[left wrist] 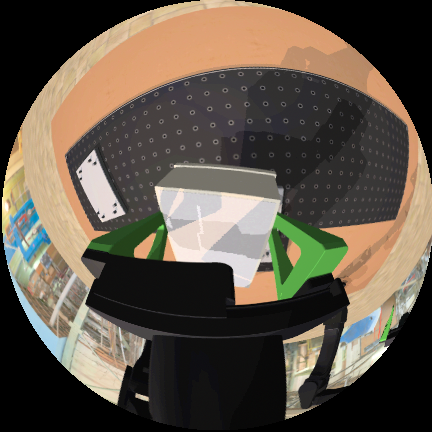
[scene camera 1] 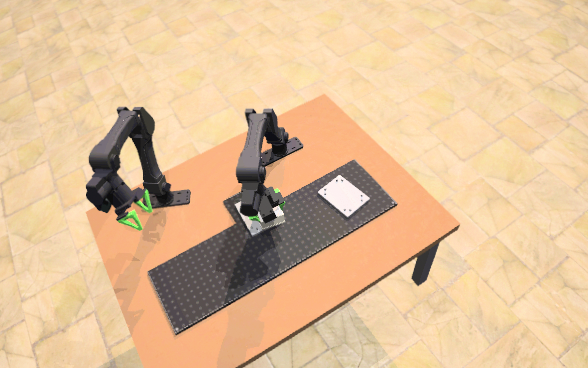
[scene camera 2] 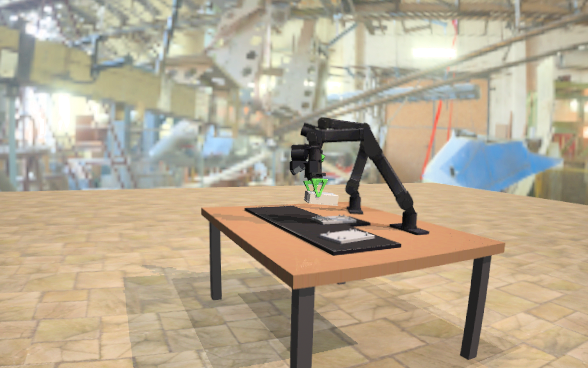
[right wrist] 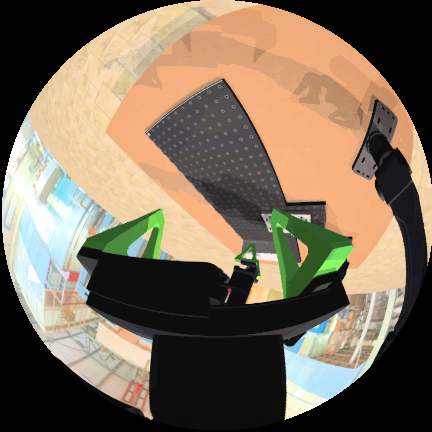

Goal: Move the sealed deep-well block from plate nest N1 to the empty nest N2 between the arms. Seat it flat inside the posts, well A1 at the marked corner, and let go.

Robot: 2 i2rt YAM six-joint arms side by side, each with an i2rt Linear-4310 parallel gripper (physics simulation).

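Seen in the pictures: left gripper, fingertip midpoint: (left wrist: 216, 214) (scene camera 2: 315, 197) (right wrist: 254, 250); right gripper, fingertip midpoint: (scene camera 1: 146, 221) (right wrist: 217, 214); left arm's base, link origin: (scene camera 1: 280, 152) (scene camera 2: 408, 230); right arm's base, link origin: (scene camera 1: 166, 200) (scene camera 2: 354, 210) (right wrist: 375, 142).
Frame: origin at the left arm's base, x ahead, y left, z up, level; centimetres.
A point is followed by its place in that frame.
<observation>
The pale deep-well block (scene camera 1: 276, 223) @[x 38.0, y -21.3, z 11.4 cm] (scene camera 2: 326, 199) @[x 31.1, y -17.1, z 11.9 cm] (left wrist: 220, 230) @[x 34.2, y -22.2, z 14.3 cm] is between the fingers of my left gripper (scene camera 1: 268, 210) @[x 34.2, y -21.6, z 12.4 cm] (scene camera 2: 316, 190) @[x 34.2, y -21.6, z 12.4 cm] (left wrist: 216, 214) @[x 34.2, y -21.6, z 12.4 cm], which is shut on it. In scene camera 2 it hangs roughly level, with a gap above nest N2 (scene camera 2: 345, 220) @[x 21.5, y -17.2, z 2.5 cm] (right wrist: 302, 220). In scene camera 1 the block and arm cover much of N2. The marked corner and well A1 cannot be made out. Nest N1 (scene camera 1: 343, 196) @[x 35.9, y 8.0, z 2.5 cm] (scene camera 2: 348, 235) @[x 35.5, y 9.2, z 2.5 cm] (left wrist: 101, 187) @[x 35.5, y 5.5, z 2.5 cm] is a white plate with small dark posts, bearing no block. My right gripper (scene camera 1: 145, 220) @[x 21.0, y -59.9, z 23.6 cm] (right wrist: 217, 214) @[x 21.0, y -59.9, z 23.6 cm] is open and empty, away from the nests.
A black perforated board (scene camera 1: 200, 280) @[x 37.7, y -53.4, z 1.3 cm] (scene camera 2: 280, 217) @[x 44.2, y -35.6, z 1.7 cm] (left wrist: 200, 115) @[x 43.2, y -18.8, z 1.3 cm] (right wrist: 210, 135) @[x 33.3, y -58.6, z 1.3 cm] lies on the orange table (scene camera 1: 320, 310) @[x 68.9, y -23.4, z 0.0 cm] (scene camera 2: 250, 237) @[x 66.7, y -8.4, z 0.0 cm] and carries both nests. The right arm stands at the left of scene camera 1, its gripper above the table's left side.
</observation>
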